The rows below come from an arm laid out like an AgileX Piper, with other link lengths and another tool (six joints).
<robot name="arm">
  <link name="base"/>
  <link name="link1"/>
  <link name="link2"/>
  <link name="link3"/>
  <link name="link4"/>
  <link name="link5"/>
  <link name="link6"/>
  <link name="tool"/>
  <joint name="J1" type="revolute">
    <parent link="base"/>
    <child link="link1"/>
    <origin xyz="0 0 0.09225"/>
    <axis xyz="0 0 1"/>
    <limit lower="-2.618" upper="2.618"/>
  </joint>
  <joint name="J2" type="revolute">
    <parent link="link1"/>
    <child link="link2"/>
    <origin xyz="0 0 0"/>
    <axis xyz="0 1 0"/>
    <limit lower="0" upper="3.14"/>
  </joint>
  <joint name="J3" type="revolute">
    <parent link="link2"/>
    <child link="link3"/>
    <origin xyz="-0.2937 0 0.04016"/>
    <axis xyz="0 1 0"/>
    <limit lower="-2.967" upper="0"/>
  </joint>
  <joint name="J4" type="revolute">
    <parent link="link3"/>
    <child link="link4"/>
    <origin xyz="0.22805 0 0.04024"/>
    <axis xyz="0.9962 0 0.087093"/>
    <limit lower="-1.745" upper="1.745"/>
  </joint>
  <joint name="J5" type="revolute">
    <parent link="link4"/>
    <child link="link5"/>
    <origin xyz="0 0 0"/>
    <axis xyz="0 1 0"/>
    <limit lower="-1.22" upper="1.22"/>
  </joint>
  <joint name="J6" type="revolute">
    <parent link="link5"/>
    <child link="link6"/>
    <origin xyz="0.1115 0 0.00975"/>
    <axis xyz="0.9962 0 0.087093"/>
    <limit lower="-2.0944" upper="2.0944"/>
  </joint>
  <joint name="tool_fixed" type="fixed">
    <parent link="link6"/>
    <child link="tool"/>
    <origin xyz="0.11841 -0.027 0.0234" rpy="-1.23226 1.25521 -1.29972"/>
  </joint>
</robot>
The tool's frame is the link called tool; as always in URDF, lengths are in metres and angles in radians.
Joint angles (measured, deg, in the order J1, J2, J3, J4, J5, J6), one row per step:
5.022 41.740 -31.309 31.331 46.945 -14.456
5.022 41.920 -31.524 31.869 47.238 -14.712
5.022 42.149 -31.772 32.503 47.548 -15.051
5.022 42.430 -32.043 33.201 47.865 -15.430
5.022 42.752 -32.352 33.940 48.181 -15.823
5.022 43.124 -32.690 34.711 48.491 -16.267
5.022 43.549 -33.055 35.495 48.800 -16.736
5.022 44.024 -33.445 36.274 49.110 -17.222
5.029 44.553 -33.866 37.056 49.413 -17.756
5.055 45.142 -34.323 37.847 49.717 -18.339
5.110 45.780 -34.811 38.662 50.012 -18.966
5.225 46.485 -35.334 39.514 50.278 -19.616
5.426 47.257 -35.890 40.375 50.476 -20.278
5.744 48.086 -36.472 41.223 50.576 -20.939
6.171 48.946 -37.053 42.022 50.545 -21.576
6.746 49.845 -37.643 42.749 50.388 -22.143
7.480 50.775 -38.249 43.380 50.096 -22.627
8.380 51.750 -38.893 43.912 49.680 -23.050
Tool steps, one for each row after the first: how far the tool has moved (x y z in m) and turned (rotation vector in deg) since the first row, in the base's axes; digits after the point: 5 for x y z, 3 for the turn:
-0.00008 0.00186 0.00085 0.380 0.150 0.277
-0.00006 0.00403 0.00189 0.807 0.299 0.614
0.00008 0.00638 0.00300 1.273 0.464 0.978
0.00038 0.00886 0.00432 1.774 0.623 1.350
0.00085 0.01144 0.00577 2.279 0.771 1.752
0.00148 0.01407 0.00728 2.783 0.927 2.171
0.00226 0.01670 0.00881 3.274 1.093 2.603
0.00323 0.01938 0.01044 3.743 1.247 3.071
0.00438 0.02217 0.01214 4.195 1.396 3.590
0.00568 0.02512 0.01398 4.649 1.528 4.160
0.00718 0.02835 0.01595 5.128 1.654 4.782
0.00895 0.03182 0.01805 5.609 1.750 5.453
0.01097 0.03554 0.02028 6.074 1.798 6.177
0.01326 0.03933 0.02252 6.499 1.788 6.910
0.01571 0.04330 0.02471 6.883 1.749 7.665
0.01834 0.04746 0.02687 7.209 1.671 8.440
0.02114 0.05188 0.02905 7.460 1.546 9.266

